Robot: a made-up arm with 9 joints. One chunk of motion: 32 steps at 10 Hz.
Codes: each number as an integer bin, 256 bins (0 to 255) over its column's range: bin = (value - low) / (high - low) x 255, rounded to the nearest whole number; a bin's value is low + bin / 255 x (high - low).
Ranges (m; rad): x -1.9..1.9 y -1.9..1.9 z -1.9..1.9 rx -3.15..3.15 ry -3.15..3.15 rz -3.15..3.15
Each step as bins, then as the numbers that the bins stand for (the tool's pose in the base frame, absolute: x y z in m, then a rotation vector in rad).
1 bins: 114 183 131 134 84 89
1 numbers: -0.2012 0.8271 0.0522 0.1606 -1.0747 -0.9512
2 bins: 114 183 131 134 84 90
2 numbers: -0.2012 0.8271 0.0522 0.1606 -1.0747 -0.9265
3 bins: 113 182 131 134 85 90
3 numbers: -0.2161 0.8122 0.0522 0.1606 -1.0500 -0.9265
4 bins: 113 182 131 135 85 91
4 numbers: -0.2161 0.8122 0.0522 0.1853 -1.0500 -0.9018
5 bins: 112 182 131 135 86 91
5 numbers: -0.2310 0.8122 0.0522 0.1853 -1.0253 -0.9018
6 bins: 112 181 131 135 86 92
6 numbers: -0.2310 0.7973 0.0522 0.1853 -1.0253 -0.8771
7 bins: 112 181 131 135 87 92
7 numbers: -0.2310 0.7973 0.0522 0.1853 -1.0006 -0.8771
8 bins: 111 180 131 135 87 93
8 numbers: -0.2459 0.7824 0.0522 0.1853 -1.0006 -0.8524
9 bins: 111 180 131 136 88 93
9 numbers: -0.2459 0.7824 0.0522 0.2100 -0.9759 -0.8524
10 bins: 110 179 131 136 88 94
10 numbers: -0.2608 0.7675 0.0522 0.2100 -0.9759 -0.8276
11 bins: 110 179 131 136 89 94
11 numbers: -0.2608 0.7675 0.0522 0.2100 -0.9512 -0.8276
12 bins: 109 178 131 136 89 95
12 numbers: -0.2757 0.7525 0.0522 0.2100 -0.9512 -0.8029
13 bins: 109 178 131 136 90 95
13 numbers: -0.2757 0.7525 0.0522 0.2100 -0.9265 -0.8029
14 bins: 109 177 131 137 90 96
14 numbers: -0.2757 0.7376 0.0522 0.2347 -0.9265 -0.7782
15 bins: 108 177 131 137 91 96
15 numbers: -0.2906 0.7376 0.0522 0.2347 -0.9018 -0.7782
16 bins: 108 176 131 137 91 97
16 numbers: -0.2906 0.7227 0.0522 0.2347 -0.9018 -0.7535
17 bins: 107 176 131 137 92 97
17 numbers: -0.3055 0.7227 0.0522 0.2347 -0.8771 -0.7535
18 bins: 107 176 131 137 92 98
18 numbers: -0.3055 0.7227 0.0522 0.2347 -0.8771 -0.7288
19 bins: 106 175 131 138 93 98
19 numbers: -0.3204 0.7078 0.0522 0.2594 -0.8524 -0.7288
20 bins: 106 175 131 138 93 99
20 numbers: -0.3204 0.7078 0.0522 0.2594 -0.8524 -0.7041
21 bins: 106 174 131 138 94 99
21 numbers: -0.3204 0.6929 0.0522 0.2594 -0.8276 -0.7041
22 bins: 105 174 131 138 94 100
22 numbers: -0.3353 0.6929 0.0522 0.2594 -0.8276 -0.6794
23 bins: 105 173 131 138 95 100
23 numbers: -0.3353 0.6780 0.0522 0.2594 -0.8029 -0.6794
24 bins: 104 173 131 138 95 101
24 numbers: -0.3502 0.6780 0.0522 0.2594 -0.8029 -0.6547
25 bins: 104 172 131 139 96 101
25 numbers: -0.3502 0.6631 0.0522 0.2841 -0.7782 -0.6547
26 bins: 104 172 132 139 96 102
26 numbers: -0.3502 0.6631 0.0671 0.2841 -0.7782 -0.6300
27 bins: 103 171 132 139 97 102
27 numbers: -0.3651 0.6482 0.0671 0.2841 -0.7535 -0.6300
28 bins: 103 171 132 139 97 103
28 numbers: -0.3651 0.6482 0.0671 0.2841 -0.7535 -0.6053
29 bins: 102 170 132 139 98 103
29 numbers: -0.3800 0.6333 0.0671 0.2841 -0.7288 -0.6053
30 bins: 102 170 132 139 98 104
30 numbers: -0.3800 0.6333 0.0671 0.2841 -0.7288 -0.5806
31 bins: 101 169 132 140 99 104
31 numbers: -0.3949 0.6184 0.0671 0.3088 -0.7041 -0.5806
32 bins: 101 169 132 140 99 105
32 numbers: -0.3949 0.6184 0.0671 0.3088 -0.7041 -0.5559
